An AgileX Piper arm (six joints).
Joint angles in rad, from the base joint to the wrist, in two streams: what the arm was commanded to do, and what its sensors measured. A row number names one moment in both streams.
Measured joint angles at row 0: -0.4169 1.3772 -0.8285 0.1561 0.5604 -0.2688
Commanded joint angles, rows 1 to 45: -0.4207 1.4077 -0.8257 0.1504 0.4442 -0.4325; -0.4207 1.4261 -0.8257 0.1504 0.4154 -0.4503; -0.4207 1.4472 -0.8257 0.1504 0.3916 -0.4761; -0.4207 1.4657 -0.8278 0.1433 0.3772 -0.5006; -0.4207 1.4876 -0.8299 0.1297 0.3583 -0.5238; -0.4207 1.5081 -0.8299 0.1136 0.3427 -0.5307; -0.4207 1.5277 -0.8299 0.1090 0.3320 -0.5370; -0.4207 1.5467 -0.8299 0.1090 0.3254 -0.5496; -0.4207 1.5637 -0.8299 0.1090 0.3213 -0.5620; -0.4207 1.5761 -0.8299 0.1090 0.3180 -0.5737; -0.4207 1.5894 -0.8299 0.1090 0.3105 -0.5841; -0.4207 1.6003 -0.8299 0.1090 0.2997 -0.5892; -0.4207 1.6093 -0.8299 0.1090 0.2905 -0.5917; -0.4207 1.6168 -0.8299 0.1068 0.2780 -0.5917; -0.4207 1.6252 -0.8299 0.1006 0.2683 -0.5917; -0.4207 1.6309 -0.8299 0.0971 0.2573 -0.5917; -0.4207 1.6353 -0.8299 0.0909 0.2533 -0.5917; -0.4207 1.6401 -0.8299 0.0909 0.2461 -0.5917; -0.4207 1.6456 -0.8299 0.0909 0.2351 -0.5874; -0.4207 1.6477 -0.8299 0.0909 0.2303 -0.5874; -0.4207 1.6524 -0.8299 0.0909 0.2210 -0.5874; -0.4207 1.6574 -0.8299 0.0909 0.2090 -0.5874; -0.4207 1.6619 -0.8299 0.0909 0.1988 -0.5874; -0.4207 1.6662 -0.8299 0.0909 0.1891 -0.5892; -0.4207 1.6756 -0.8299 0.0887 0.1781 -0.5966; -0.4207 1.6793 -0.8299 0.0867 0.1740 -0.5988; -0.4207 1.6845 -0.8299 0.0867 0.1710 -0.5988; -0.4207 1.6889 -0.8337 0.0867 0.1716 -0.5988; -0.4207 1.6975 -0.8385 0.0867 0.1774 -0.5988; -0.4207 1.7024 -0.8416 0.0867 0.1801 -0.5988; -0.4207 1.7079 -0.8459 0.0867 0.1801 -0.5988; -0.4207 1.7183 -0.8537 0.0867 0.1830 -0.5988; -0.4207 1.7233 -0.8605 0.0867 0.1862 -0.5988; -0.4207 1.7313 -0.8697 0.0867 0.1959 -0.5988; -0.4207 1.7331 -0.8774 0.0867 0.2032 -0.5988; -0.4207 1.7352 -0.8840 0.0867 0.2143 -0.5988; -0.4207 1.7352 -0.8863 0.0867 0.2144 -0.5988; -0.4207 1.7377 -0.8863 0.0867 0.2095 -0.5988; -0.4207 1.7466 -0.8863 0.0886 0.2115 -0.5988; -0.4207 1.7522 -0.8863 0.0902 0.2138 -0.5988; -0.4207 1.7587 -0.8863 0.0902 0.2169 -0.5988; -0.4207 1.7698 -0.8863 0.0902 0.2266 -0.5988; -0.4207 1.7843 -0.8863 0.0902 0.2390 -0.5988; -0.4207 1.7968 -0.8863 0.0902 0.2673 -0.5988; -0.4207 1.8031 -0.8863 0.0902 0.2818 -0.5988
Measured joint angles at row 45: -0.4169 1.7553 -0.8972 0.0981 0.2014 -0.5929
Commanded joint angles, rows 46 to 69: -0.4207 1.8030 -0.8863 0.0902 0.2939 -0.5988; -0.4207 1.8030 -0.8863 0.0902 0.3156 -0.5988; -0.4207 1.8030 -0.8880 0.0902 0.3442 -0.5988; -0.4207 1.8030 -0.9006 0.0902 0.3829 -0.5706; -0.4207 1.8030 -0.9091 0.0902 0.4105 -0.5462; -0.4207 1.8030 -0.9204 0.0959 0.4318 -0.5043; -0.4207 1.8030 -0.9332 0.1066 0.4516 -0.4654; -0.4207 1.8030 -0.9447 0.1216 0.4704 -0.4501; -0.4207 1.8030 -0.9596 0.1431 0.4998 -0.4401; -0.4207 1.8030 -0.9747 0.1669 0.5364 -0.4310; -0.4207 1.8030 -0.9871 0.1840 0.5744 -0.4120; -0.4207 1.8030 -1.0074 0.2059 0.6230 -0.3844; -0.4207 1.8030 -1.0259 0.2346 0.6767 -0.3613; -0.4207 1.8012 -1.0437 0.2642 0.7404 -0.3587; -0.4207 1.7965 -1.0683 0.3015 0.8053 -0.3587; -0.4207 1.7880 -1.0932 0.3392 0.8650 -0.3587; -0.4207 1.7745 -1.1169 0.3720 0.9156 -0.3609; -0.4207 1.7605 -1.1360 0.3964 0.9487 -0.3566; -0.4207 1.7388 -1.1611 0.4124 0.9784 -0.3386; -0.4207 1.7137 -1.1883 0.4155 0.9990 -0.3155; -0.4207 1.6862 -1.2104 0.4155 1.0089 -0.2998; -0.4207 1.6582 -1.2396 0.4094 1.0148 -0.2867; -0.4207 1.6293 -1.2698 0.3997 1.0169 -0.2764; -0.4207 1.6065 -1.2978 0.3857 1.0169 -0.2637
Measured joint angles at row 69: -0.4192 1.7162 -1.1980 0.3897 0.9628 -0.3139
